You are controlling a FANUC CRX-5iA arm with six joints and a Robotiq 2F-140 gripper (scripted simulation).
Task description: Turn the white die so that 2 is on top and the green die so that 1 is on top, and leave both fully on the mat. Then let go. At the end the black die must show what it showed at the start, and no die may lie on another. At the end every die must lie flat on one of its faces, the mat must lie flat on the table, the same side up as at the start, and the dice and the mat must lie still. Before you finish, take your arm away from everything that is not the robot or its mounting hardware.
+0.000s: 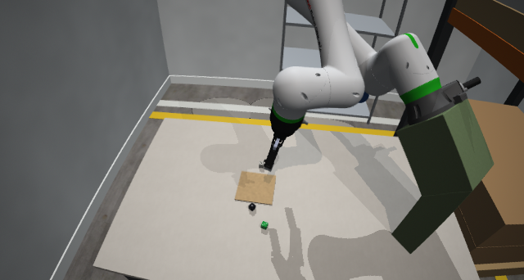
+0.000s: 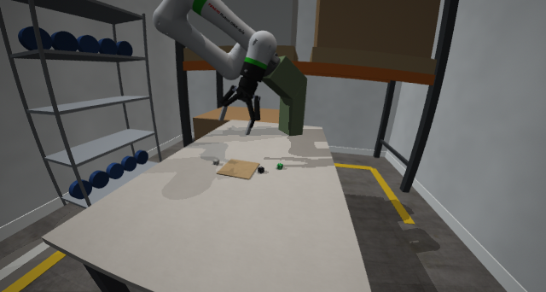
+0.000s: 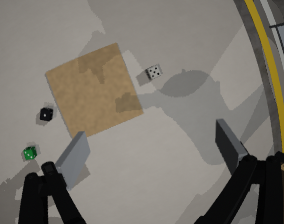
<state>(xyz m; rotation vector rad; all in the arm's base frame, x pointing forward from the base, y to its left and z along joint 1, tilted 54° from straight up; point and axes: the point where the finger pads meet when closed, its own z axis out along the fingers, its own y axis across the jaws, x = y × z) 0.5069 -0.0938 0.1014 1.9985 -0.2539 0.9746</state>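
Now: the white die 16 cm below my hand, 8 cm to the right of it and 4 cm ahead of it. Round my hand: mat 17 cm below, 7 cm ahead, 3 cm to the left; black die 16 cm below, 13 cm to the left, 9 cm ahead; green die 20 cm to the left, 16 cm below, 5 cm ahead.
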